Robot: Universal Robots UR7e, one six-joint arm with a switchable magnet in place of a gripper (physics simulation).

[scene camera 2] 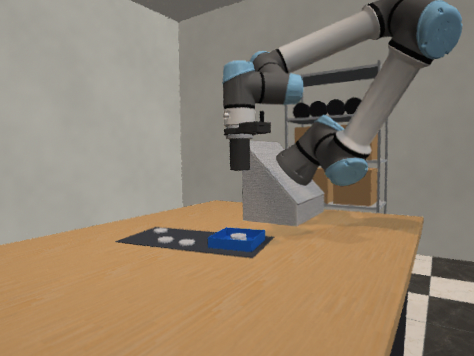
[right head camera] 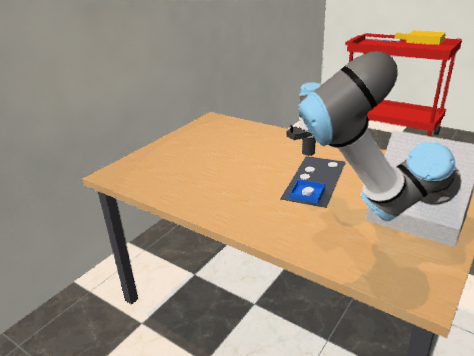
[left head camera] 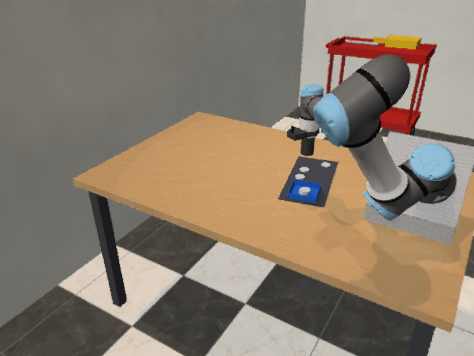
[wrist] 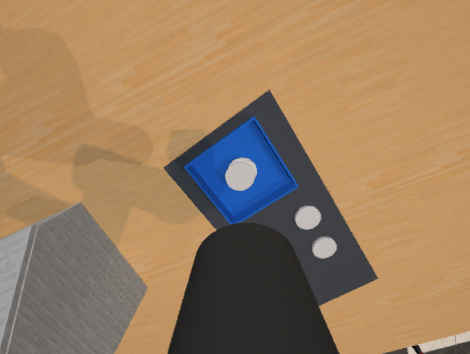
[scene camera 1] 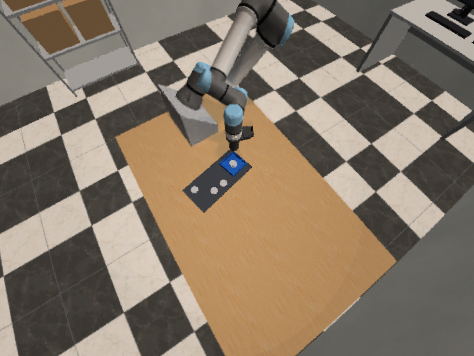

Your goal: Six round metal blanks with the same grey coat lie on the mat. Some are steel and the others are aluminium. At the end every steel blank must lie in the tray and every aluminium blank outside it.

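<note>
A blue tray (left head camera: 301, 200) (right head camera: 306, 201) (scene camera 1: 242, 163) (scene camera 2: 235, 245) (wrist: 260, 204) sits on the dark mat (left head camera: 320, 176) (scene camera 1: 204, 201) (scene camera 2: 140, 239) (wrist: 347, 272). A stack of grey blanks (left head camera: 304, 190) (right head camera: 308, 191) (scene camera 1: 233, 163) (scene camera 2: 238, 235) (wrist: 240, 177) lies in it, slightly offset; the number beneath the top one is hidden. Three blanks lie on the mat outside: one apart (left head camera: 325, 164) (scene camera 1: 194, 189) (scene camera 2: 160, 230), and two close together (left head camera: 304, 170) (left head camera: 300, 176) (wrist: 324, 247) (wrist: 308, 217). My magnet (left head camera: 307, 152) (right head camera: 308, 152) (scene camera 1: 234, 148) (scene camera 2: 240, 168) (wrist: 245, 230) hangs well above the table, its end face bare.
The grey robot base block (left head camera: 410, 227) (scene camera 2: 272, 200) (wrist: 75, 280) stands on the wooden table (left head camera: 200, 165) (scene camera 1: 280, 240) near the tray end of the mat. A red cart (left head camera: 382, 52) (right head camera: 405, 48) stands beyond the table. A shelf unit and a desk show in scene camera 1.
</note>
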